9 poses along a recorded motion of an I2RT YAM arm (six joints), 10 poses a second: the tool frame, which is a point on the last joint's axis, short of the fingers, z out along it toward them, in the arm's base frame.
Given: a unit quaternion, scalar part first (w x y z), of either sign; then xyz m.
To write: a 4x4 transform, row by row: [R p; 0 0 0 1], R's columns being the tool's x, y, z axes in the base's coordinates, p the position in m. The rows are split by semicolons. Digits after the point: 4 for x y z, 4 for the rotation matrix.
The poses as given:
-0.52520, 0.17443, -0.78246, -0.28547, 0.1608, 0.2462, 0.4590
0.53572, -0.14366, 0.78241, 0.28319, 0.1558, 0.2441, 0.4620
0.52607, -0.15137, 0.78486, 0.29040, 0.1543, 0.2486, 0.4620
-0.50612, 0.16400, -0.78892, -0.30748, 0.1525, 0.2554, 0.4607
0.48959, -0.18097, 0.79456, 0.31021, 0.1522, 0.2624, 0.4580
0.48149, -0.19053, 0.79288, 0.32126, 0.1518, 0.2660, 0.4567
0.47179, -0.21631, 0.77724, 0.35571, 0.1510, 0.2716, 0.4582
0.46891, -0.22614, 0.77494, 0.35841, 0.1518, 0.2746, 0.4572
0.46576, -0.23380, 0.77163, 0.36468, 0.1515, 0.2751, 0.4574
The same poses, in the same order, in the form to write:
-0.3875, -0.5728, 0.7223, 0.1608; 0.0269, 0.7762, 0.6300, 0.2462; -0.9215, 0.2635, -0.2853, 0.4590; 0, 0, 0, 1
-0.3847, -0.5282, 0.7569, 0.1558; 0.0786, 0.7983, 0.5971, 0.2441; -0.9197, 0.2892, -0.2656, 0.4620; 0, 0, 0, 1
-0.4007, -0.5432, 0.7379, 0.1543; 0.0679, 0.7855, 0.6151, 0.2486; -0.9137, 0.2966, -0.2778, 0.4620; 0, 0, 0, 1
-0.4339, -0.5700, 0.6977, 0.1525; 0.0525, 0.7571, 0.6512, 0.2554; -0.8994, 0.3191, -0.2986, 0.4607; 0, 0, 0, 1
-0.4551, -0.5913, 0.6657, 0.1522; 0.0162, 0.7420, 0.6702, 0.2624; -0.8903, 0.3158, -0.3281, 0.4580; 0, 0, 0, 1
-0.4637, -0.6115, 0.6411, 0.1518; 0.0072, 0.7210, 0.6929, 0.2660; -0.8859, 0.3260, -0.3299, 0.4567; 0, 0, 0, 1
-0.4613, -0.6719, 0.5795, 0.1510; -0.0006, 0.6534, 0.7570, 0.2716; -0.8873, 0.3488, -0.3018, 0.4582; 0, 0, 0, 1
-0.4580, -0.6866, 0.5646, 0.1518; -0.0144, 0.6408, 0.7676, 0.2746; -0.8889, 0.3434, -0.3033, 0.4572; 0, 0, 0, 1
-0.4568, -0.7005, 0.5483, 0.1515; -0.0211, 0.6247, 0.7806, 0.2751; -0.8893, 0.3450, -0.3002, 0.4574; 0, 0, 0, 1

